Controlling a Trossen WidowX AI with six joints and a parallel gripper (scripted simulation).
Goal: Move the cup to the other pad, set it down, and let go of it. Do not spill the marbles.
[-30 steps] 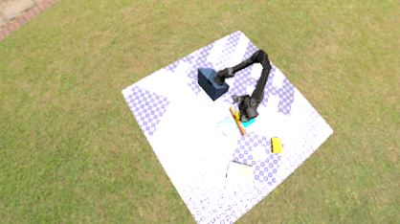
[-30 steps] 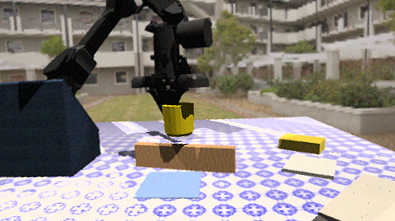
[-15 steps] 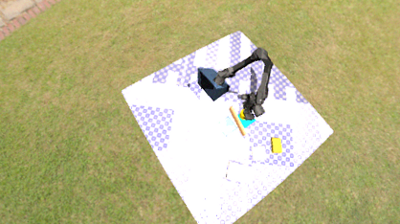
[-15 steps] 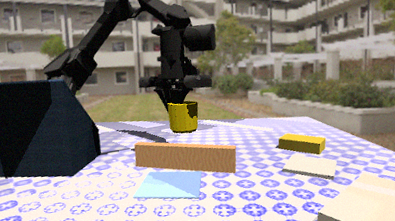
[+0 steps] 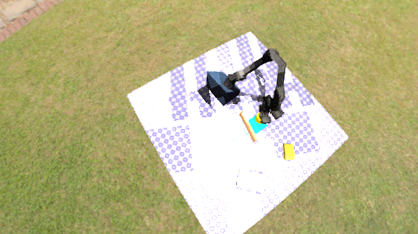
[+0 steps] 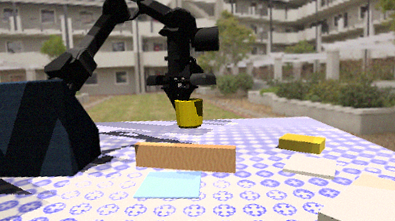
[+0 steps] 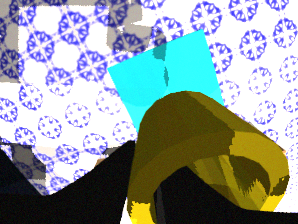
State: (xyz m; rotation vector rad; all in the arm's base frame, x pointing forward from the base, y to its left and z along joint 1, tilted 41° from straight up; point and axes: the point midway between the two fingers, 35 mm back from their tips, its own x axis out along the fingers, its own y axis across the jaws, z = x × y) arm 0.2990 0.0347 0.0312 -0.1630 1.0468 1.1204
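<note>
Now: gripper tip 12 cm above the cyan pad, 3 cm short of it and 1 cm to the left of it. Round my gripper tip: yellow cup 2 cm to the right, 2 cm ahead; then wooden bar 10 cm below, 9 cm to the right; then flat white tile 28 cm ahead, 14 cm to the right, 11 cm below.
</note>
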